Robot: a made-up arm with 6 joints. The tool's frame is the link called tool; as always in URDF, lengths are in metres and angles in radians.
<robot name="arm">
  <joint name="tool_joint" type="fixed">
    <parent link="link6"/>
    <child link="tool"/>
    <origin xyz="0.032 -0.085 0.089" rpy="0 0 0"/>
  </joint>
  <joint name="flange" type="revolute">
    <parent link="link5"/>
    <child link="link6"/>
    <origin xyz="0.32 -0.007 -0.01" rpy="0 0 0"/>
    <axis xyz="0 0 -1"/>
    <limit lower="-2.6" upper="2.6"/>
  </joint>
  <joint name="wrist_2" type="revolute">
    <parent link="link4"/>
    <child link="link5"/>
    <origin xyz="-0.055 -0.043 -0.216" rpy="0 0 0"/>
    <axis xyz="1 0 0"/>
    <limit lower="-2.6" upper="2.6"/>
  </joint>
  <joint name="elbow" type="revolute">
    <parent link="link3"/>
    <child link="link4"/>
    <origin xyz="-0.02 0.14 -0.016" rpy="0 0 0"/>
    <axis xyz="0 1 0"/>
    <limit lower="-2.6" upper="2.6"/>
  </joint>
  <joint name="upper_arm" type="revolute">
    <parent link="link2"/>
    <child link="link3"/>
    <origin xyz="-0.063 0.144 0.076" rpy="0 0 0"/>
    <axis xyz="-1 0 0"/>
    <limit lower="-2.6" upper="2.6"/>
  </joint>
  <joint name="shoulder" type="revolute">
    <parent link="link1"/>
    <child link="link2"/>
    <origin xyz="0.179 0.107 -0.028" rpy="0 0 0"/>
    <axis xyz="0 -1 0"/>
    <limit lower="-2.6" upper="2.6"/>
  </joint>
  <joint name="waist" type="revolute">
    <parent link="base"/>
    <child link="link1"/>
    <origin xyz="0 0 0.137" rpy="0 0 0"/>
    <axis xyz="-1 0 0"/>
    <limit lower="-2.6" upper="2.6"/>
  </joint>
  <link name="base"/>
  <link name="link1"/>
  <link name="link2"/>
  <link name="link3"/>
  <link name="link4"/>
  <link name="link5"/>
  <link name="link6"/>
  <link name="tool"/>
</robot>
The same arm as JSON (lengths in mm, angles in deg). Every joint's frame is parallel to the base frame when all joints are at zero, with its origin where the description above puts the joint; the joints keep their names.
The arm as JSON. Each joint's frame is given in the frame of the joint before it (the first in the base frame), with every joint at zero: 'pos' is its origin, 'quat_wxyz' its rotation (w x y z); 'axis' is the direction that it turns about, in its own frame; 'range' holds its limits. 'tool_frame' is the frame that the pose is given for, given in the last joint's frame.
{"length_unit": "mm", "angle_unit": "deg", "joints": [
  {"joint": "waist", "pos": [0.0, 0.0, 137.0], "quat_wxyz": [1.0, 0.0, 0.0, 0.0], "axis": "-x", "range": [-148.97, 148.97]},
  {"joint": "shoulder", "pos": [179.0, 107.0, -28.0], "quat_wxyz": [1.0, 0.0, 0.0, 0.0], "axis": "-y", "range": [-148.97, 148.97]},
  {"joint": "upper_arm", "pos": [-63.0, 144.0, 76.0], "quat_wxyz": [1.0, 0.0, 0.0, 0.0], "axis": "-x", "range": [-148.97, 148.97]},
  {"joint": "elbow", "pos": [-20.0, 140.0, -16.0], "quat_wxyz": [1.0, 0.0, 0.0, 0.0], "axis": "+y", "range": [-148.97, 148.97]},
  {"joint": "wrist_2", "pos": [-55.0, -43.0, -216.0], "quat_wxyz": [1.0, 0.0, 0.0, 0.0], "axis": "+x", "range": [-148.97, 148.97]},
  {"joint": "flange", "pos": [320.0, -7.0, -10.0], "quat_wxyz": [1.0, 0.0, 0.0, 0.0], "axis": "-z", "range": [-148.97, 148.97]}
], "tool_frame": {"pos": [32.0, -85.0, 89.0], "quat_wxyz": [1.0, 0.0, 0.0, 0.0]}}

